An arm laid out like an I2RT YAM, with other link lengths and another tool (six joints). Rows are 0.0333 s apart.
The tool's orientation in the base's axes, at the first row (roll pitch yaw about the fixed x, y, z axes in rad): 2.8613, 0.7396, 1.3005
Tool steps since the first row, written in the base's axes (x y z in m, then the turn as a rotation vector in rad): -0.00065, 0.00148, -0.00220, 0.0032, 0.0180, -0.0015; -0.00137, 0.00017, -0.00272, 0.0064, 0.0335, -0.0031; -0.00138, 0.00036, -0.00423, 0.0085, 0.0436, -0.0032; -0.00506, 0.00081, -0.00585, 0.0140, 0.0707, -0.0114
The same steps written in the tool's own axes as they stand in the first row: 0.00241, -0.00120, 0.00047, 0.0145, 0.0014, -0.0112; 0.00168, -0.00191, 0.00168, 0.0272, 0.0030, -0.0206; 0.00284, -0.00224, 0.00262, 0.0349, 0.0043, -0.0274; 0.00352, -0.00620, 0.00311, 0.0608, 0.0059, -0.0399
